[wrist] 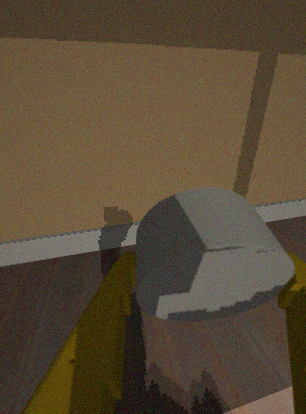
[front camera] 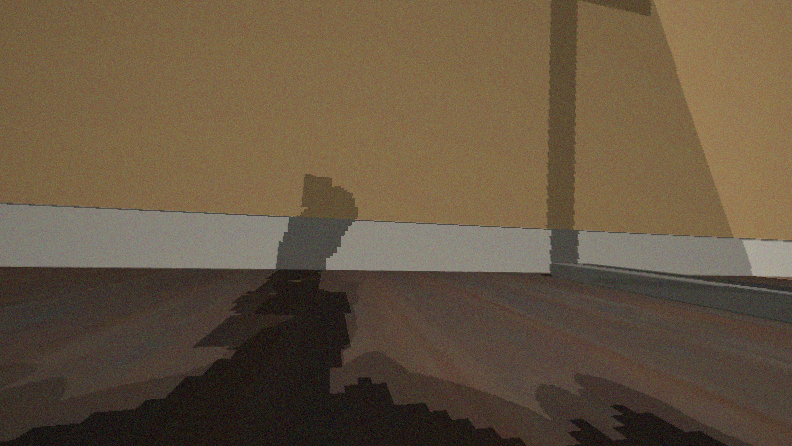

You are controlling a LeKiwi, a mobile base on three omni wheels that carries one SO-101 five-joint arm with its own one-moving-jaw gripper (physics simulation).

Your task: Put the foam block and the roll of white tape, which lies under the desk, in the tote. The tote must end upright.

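Places are measured from the arm's base along level axes (x ahead, y left, z up), in metres.
Pixels of known places: hand, tool point: (wrist: 136, 263).
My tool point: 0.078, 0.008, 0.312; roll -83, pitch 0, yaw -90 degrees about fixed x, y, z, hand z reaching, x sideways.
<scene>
Ahead of a thing's pixels: the offset from my tool point to its middle, as dx, dy, dz. "spot": to the spot under its first point. Level surfaces: height alone.
In the wrist view, the roll of white tape {-0.001, -0.025, +0.001} (wrist: 235, 270), a pale rounded cylinder, is between the two yellow jaws, which press on its left and right sides. My gripper (wrist: 212, 272) is shut on it and holds it up off the floor. The roll is partly in shade, its left side darker. The gripper and the roll do not show in the front camera view. The foam block and the tote do not show in either view.
A tan wall (front camera: 387, 110) (wrist: 150, 125) with a white baseboard {spot: +0.453, +0.362, -0.358} (front camera: 138, 238) (wrist: 50, 250) stands ahead across the wooden floor {dz -0.402} (front camera: 443, 332) (wrist: 30, 320). A low grey bar (front camera: 665, 291) lies on the floor at the right. Dark shadows fall on the floor and wall.
</scene>
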